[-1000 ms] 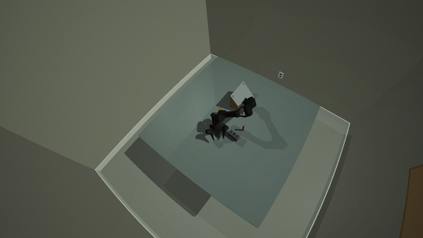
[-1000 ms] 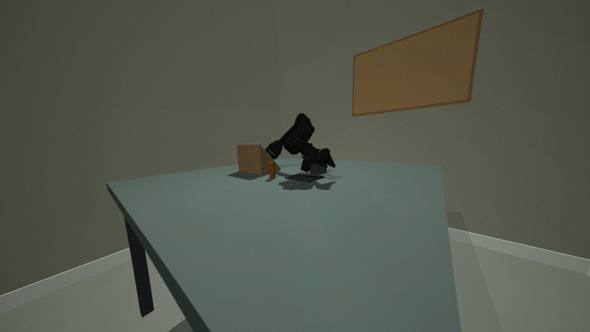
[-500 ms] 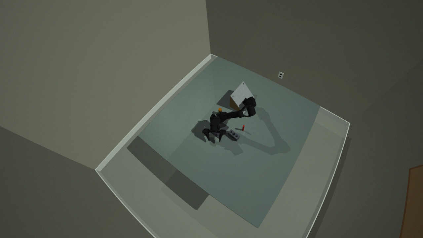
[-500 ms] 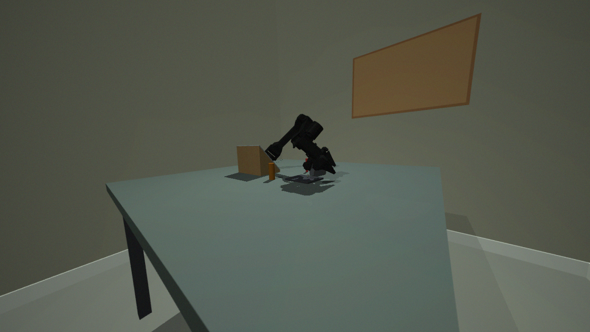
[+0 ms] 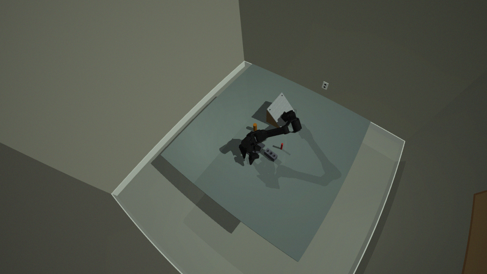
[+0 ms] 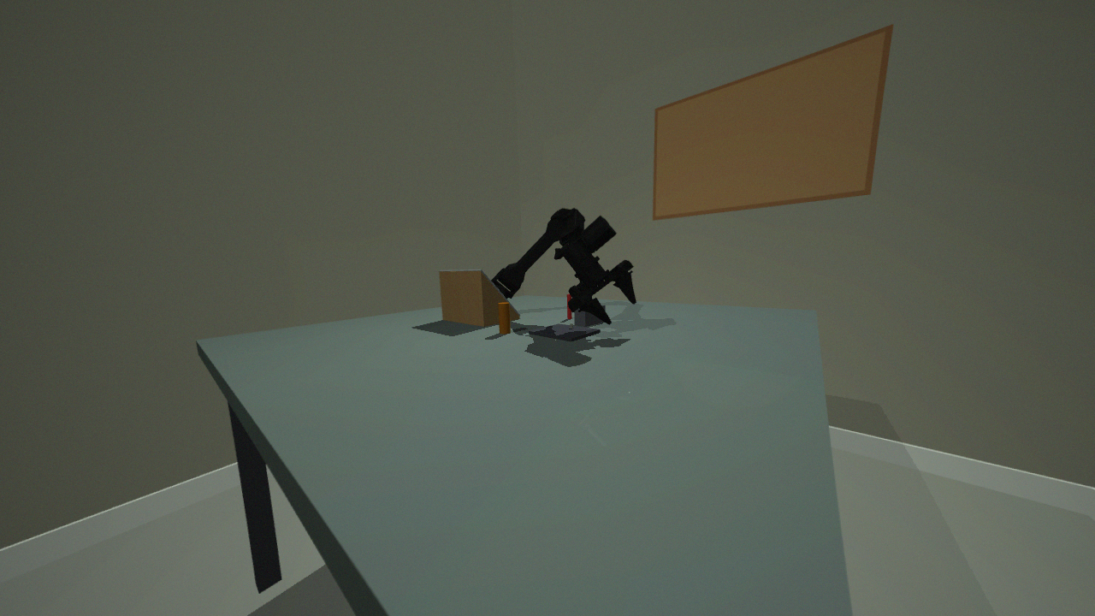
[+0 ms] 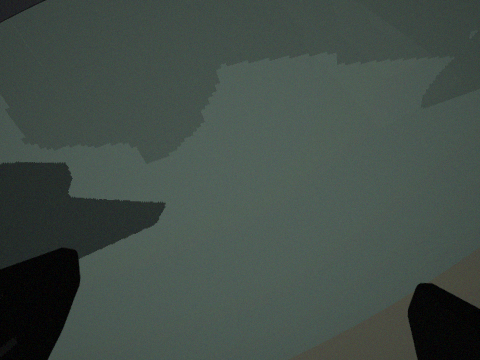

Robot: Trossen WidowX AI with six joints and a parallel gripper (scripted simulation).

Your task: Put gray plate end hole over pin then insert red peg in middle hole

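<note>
Right now the gray plate is 140 mm behind my gripper tip, 110 mm to the left of it and 20 mm below it. Also, from my gripper tip: dark base: 140 mm behind, 50 mm below, 20 mm to the right; then orange cylinder: 290 mm behind, 100 mm to the right, 20 mm below; then red peg: 240 mm behind, 160 mm to the left, 20 mm below.
</note>
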